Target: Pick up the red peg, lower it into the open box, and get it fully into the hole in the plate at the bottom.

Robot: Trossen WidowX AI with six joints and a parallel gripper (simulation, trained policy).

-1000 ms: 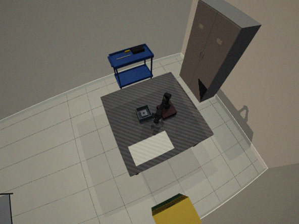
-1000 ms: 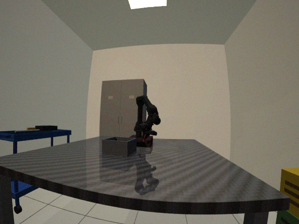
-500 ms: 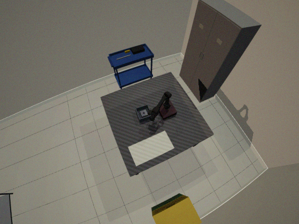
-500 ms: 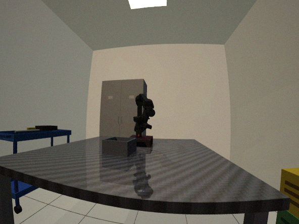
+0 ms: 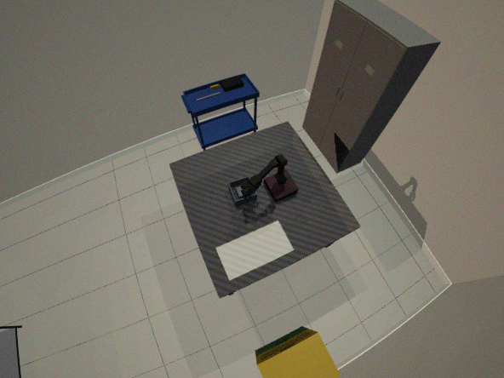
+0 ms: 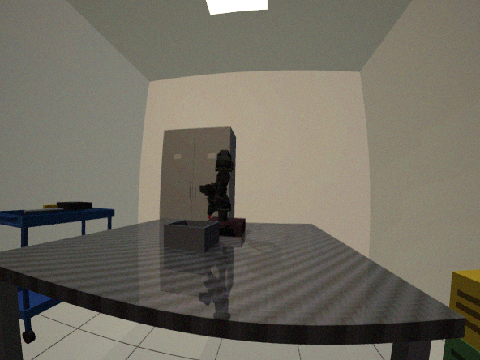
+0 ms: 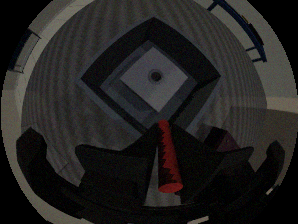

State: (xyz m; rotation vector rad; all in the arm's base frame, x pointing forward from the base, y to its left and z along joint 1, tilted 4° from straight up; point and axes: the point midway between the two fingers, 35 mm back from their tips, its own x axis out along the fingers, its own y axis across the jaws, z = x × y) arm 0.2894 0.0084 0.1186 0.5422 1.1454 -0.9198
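My gripper tip is now 1 cm to the right of the red peg and 2 cm below it. The rest, counted from my gripper tip: grey plate 4 cm ahead, 6 cm to the right, 9 cm below; then grey box 4 cm ahead, 6 cm to the right, 11 cm below.
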